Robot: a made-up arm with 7 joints.
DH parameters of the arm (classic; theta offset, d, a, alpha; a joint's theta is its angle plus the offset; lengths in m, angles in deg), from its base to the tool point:
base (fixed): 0 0 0 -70
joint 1: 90 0 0 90
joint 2: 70 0 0 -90
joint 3: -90 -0.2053 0.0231 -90
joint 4: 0 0 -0.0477 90
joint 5: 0 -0.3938 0 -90
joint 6: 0 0 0 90
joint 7: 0 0 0 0
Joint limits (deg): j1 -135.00..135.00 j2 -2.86..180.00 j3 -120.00..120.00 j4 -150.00..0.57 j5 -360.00..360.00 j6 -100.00..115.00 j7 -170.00..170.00
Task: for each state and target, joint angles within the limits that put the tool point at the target. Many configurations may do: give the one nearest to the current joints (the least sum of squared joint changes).
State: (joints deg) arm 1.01 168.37 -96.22 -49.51 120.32 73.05 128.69
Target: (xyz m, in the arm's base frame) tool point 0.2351 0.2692 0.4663
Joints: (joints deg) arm 28.00 179.57 -79.42 -41.01 120.32 73.05 128.69
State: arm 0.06 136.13 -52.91 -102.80 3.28 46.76 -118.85
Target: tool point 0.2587 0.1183 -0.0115
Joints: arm -35.15 169.90 -46.00 -149.87 3.28 46.76 -118.85
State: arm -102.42 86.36 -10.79 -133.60 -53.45 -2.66 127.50
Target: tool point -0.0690 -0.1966 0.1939
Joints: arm -103.59 85.76 -8.99 -149.89 -53.45 -2.66 127.50
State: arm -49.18 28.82 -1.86 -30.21 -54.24 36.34 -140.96
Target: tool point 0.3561 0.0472 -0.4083
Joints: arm -1.43 24.68 -20.35 -67.60 -54.24 36.34 -140.96
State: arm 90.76 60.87 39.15 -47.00 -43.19 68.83 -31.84
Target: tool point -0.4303 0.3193 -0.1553
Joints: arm 98.68 36.09 22.29 -60.61 -43.19 68.83 -31.84
